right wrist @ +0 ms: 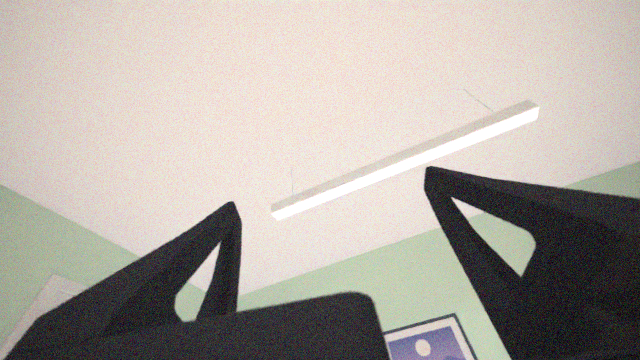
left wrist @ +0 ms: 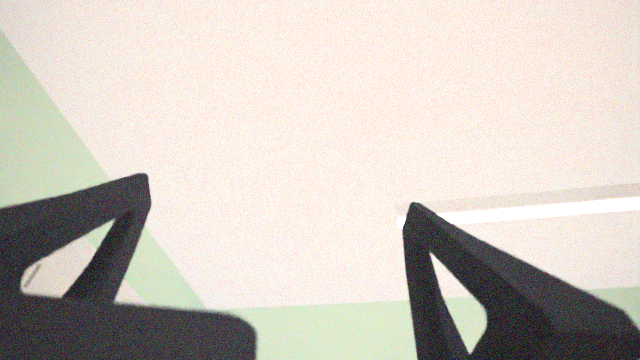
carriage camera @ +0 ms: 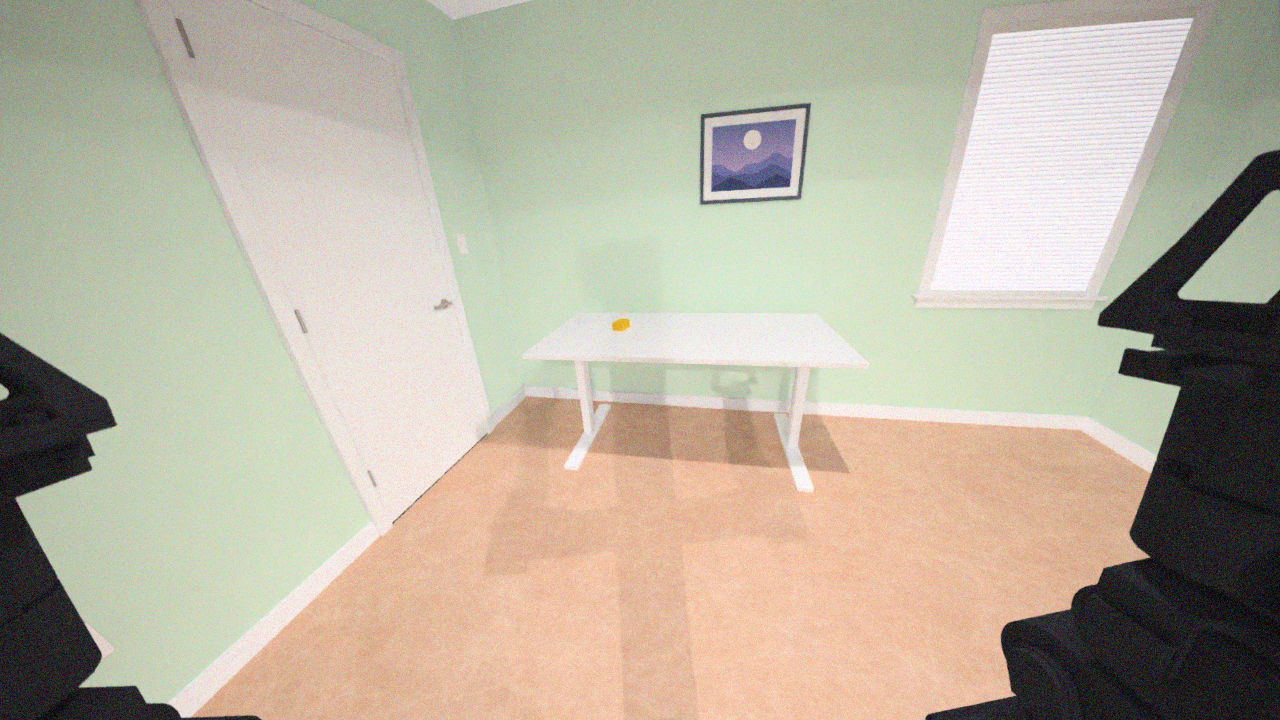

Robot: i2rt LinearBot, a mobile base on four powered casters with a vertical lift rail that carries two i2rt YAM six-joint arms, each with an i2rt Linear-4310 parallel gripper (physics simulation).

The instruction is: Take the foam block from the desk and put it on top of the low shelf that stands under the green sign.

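Places are measured from the left arm's base along level axes (x ahead, y left, z up), in centimetres.
Pixels of known places: left gripper, fingertip midpoint: (left wrist: 280,202); right gripper, fingertip midpoint: (right wrist: 331,194).
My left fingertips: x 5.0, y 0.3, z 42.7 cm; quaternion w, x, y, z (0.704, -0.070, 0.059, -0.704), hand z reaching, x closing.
Behind a point stands the place of what it marks.
A small orange-yellow foam block (carriage camera: 621,325) @(x 172.1, y -31.8, z -11.9 cm) lies on the left part of the white desk (carriage camera: 716,338) @(x 148.7, y -78.8, z -15.3 cm), well ahead in the carriage camera. My left gripper (left wrist: 280,202) @(x 5.0, y 0.3, z 42.7 cm) is open, with its fingers wide apart and the ceiling behind them; part of it shows at the left edge of the carriage camera. My right gripper (right wrist: 331,194) @(x 4.2, y -61.9, z 43.5 cm) is open and empty, also pointing up at the ceiling; part of it shows at the right edge of the carriage camera. Both grippers are far from the foam block. The low shelf and the green sign do not show in these views.
A white door (carriage camera: 331,259) @(x 136.5, y 81.6, z 35.1 cm) is in the wall at the left. A framed picture (carriage camera: 754,192) @(x 192.7, y -111.3, z 53.2 cm) (right wrist: 422,336) @(x 193.0, y -110.9, z 84.8 cm) hangs above the desk. A window with blinds (carriage camera: 1056,161) @(x 153.2, y -247.1, z 61.0 cm) is at the right. The desk stands on two white legs (carriage camera: 584,398) @(x 176.4, y -5.7, z -58.1 cm) (carriage camera: 797,402) @(x 143.4, y -123.7, z -53.8 cm). A ceiling lamp (left wrist: 550,209) @(x 77.9, y -84.9, z 120.4 cm) (right wrist: 405,164) @(x 73.3, y -100.8, z 120.4 cm) hangs overhead.
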